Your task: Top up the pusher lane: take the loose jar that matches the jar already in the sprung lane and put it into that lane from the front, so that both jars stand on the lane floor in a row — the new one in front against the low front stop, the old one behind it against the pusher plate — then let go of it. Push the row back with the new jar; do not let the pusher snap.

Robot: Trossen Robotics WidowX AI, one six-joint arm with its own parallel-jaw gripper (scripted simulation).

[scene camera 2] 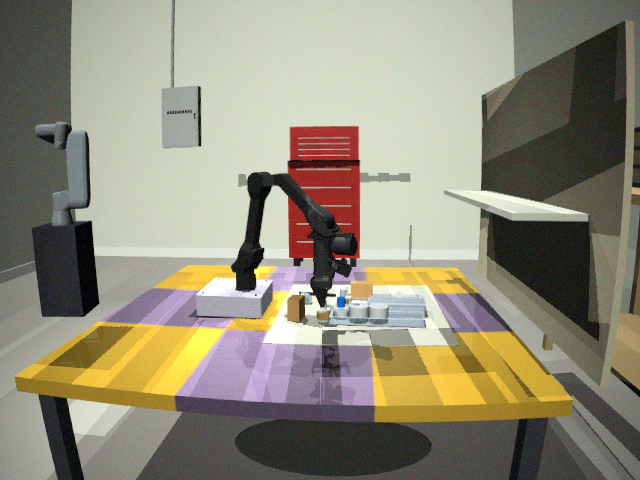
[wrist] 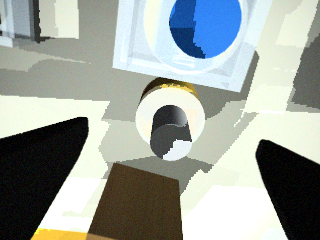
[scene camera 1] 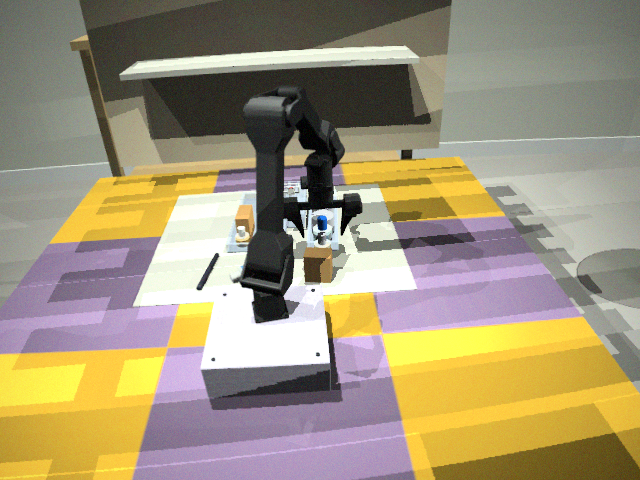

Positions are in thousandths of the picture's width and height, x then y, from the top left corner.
Labels:
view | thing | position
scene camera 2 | my gripper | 505,632
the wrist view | my gripper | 542,569
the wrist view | jar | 533,490
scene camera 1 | my gripper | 504,493
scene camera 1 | brown box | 498,559

